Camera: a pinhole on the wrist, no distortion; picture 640 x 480 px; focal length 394.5 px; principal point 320.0 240.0 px. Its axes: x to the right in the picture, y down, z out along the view. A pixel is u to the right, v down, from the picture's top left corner.
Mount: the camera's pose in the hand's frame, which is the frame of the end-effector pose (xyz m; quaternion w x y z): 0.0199 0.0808 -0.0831 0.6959 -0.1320 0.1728 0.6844
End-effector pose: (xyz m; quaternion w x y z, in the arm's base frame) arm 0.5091 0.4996 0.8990 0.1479 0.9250 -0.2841 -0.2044
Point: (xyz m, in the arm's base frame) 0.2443 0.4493 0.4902
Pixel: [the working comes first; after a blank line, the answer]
In the camera's frame: -0.3102 0.0979 0.4797

65 321
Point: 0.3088 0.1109 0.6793
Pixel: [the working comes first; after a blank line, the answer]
In the camera's frame: 0.0336 -0.0918 0.4944

347 167
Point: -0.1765 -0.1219 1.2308
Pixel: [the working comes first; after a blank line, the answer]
In the camera's frame: 0.6926 0.3058 0.5344

outside the picture
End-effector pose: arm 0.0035 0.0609 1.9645 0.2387 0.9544 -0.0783 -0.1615
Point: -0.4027 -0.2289 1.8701
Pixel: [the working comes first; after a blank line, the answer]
In the camera's frame: -0.0390 0.3351 0.4338

outside the picture
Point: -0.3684 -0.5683 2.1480
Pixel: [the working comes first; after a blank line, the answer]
In the camera's frame: 0.3901 0.3084 0.5273

612 471
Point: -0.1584 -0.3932 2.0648
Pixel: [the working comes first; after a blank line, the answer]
In the camera's frame: 0.2350 0.1194 0.3794

564 364
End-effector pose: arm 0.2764 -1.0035 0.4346 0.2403 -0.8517 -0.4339 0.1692
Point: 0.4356 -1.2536 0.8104
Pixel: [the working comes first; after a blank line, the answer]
In the camera's frame: 0.1037 0.1433 -0.3715

behind the camera
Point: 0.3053 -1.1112 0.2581
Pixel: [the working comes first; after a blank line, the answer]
In the camera's frame: 0.0038 0.0901 0.2025

327 416
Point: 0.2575 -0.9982 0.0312
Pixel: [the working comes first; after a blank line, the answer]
In the camera's frame: -0.0636 0.0203 0.4415

263 258
